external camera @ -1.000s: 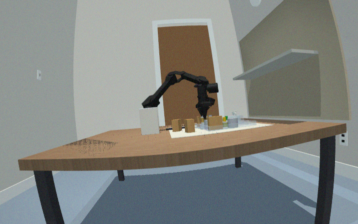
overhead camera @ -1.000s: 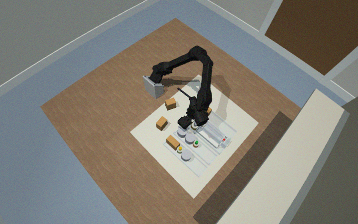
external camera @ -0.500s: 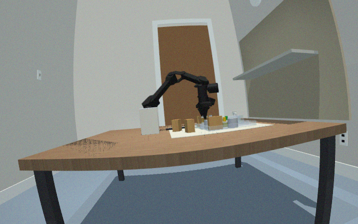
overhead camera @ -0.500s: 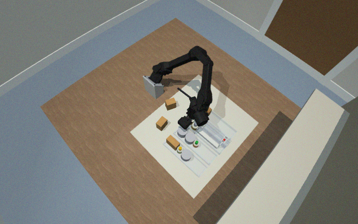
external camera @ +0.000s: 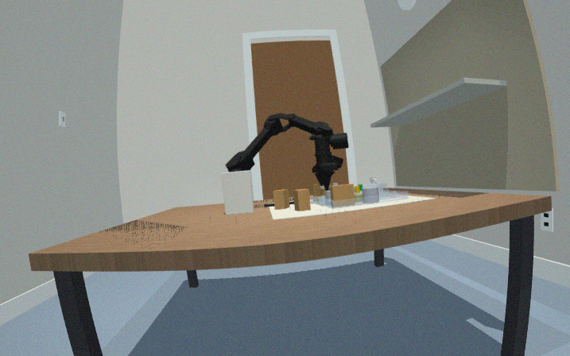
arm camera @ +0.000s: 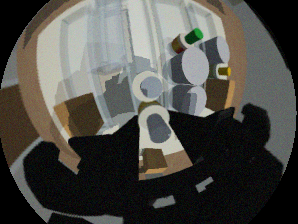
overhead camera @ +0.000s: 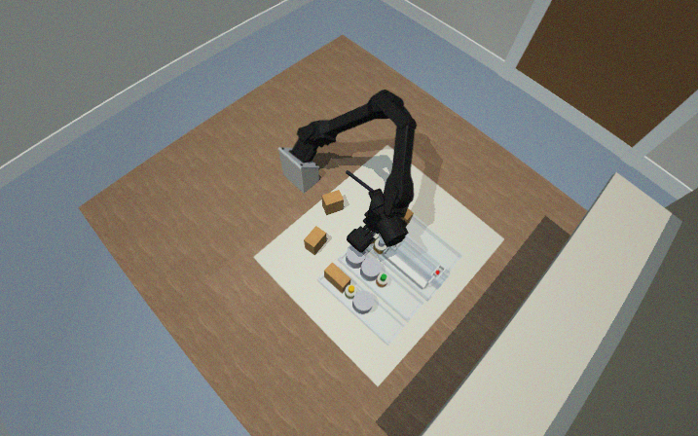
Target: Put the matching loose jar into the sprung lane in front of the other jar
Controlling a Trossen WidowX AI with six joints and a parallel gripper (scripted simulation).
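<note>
Now: the clear-sided sprung lane 140 mm ahead of my gripper tip, 30 mm below it and 10 mm to the left of it. Also, from my gripper tip: red mark (230 mm ahead, 20 mm to the left, 20 mm above); then black rod (160 mm to the left, 150 mm behind, 50 mm below).
</note>
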